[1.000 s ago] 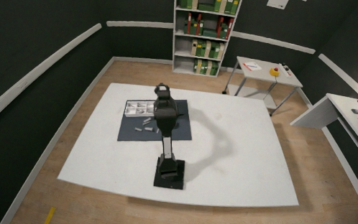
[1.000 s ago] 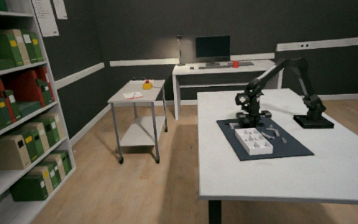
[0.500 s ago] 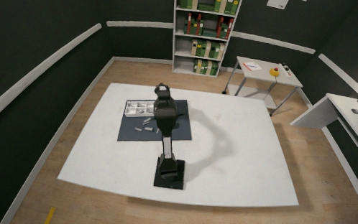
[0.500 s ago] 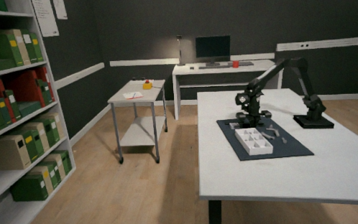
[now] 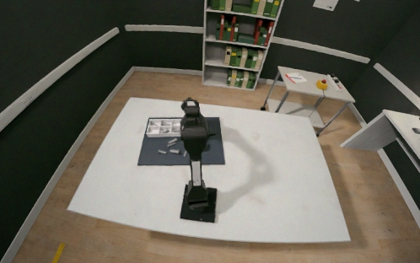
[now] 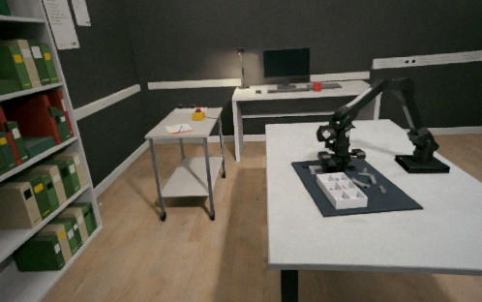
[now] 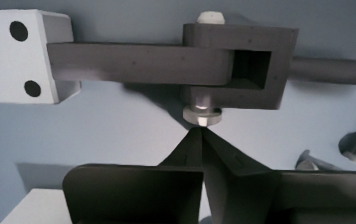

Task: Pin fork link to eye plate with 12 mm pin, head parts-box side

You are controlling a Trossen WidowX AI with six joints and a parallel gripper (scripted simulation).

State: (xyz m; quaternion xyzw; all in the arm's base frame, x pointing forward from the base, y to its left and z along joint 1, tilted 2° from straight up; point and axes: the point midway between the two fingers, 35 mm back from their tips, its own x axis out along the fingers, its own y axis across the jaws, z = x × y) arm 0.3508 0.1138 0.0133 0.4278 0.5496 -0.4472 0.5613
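My hand is 2 cm short of the eye plate, 4 cm to the left of it and 3 cm above it. Round my hand: dark blue mat (1 cm behind, 6 cm to the left, 4 cm below); grey block (10 cm ahead, 2 cm to the right, 2 cm below); pin (11 cm behind, 3 cm to the right, 3 cm below).
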